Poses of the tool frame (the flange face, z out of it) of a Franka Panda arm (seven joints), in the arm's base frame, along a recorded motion.
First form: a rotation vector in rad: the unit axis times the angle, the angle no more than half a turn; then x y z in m.
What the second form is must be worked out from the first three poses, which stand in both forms.
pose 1, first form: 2.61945 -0.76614 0.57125 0.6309 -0.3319 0.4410
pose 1, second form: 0.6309 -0.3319 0.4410 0.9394 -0.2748 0.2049 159.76
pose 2, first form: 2.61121 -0.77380 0.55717 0.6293 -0.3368 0.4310
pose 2, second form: 0.6293 -0.3368 0.4310 0.9393 -0.2784 0.2004 159.27
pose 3, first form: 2.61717 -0.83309 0.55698 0.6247 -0.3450 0.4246
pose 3, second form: 0.6247 -0.3450 0.4246 0.9339 -0.2973 0.1987 160.57
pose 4, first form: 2.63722 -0.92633 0.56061 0.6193 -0.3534 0.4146
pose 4, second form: 0.6193 -0.3534 0.4146 0.9251 -0.3249 0.1966 163.34
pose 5, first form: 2.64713 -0.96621 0.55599 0.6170 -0.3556 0.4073
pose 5, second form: 0.6170 -0.3556 0.4073 0.9216 -0.3364 0.1936 164.57
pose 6, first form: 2.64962 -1.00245 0.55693 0.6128 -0.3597 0.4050
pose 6, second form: 0.6128 -0.3597 0.4050 0.9177 -0.3472 0.1929 165.42
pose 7, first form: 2.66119 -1.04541 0.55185 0.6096 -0.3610 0.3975
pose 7, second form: 0.6096 -0.3610 0.3975 0.9139 -0.3590 0.1895 166.84
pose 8, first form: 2.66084 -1.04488 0.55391 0.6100 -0.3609 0.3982
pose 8, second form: 0.6100 -0.3609 0.3982 0.9138 -0.3588 0.1902 166.83
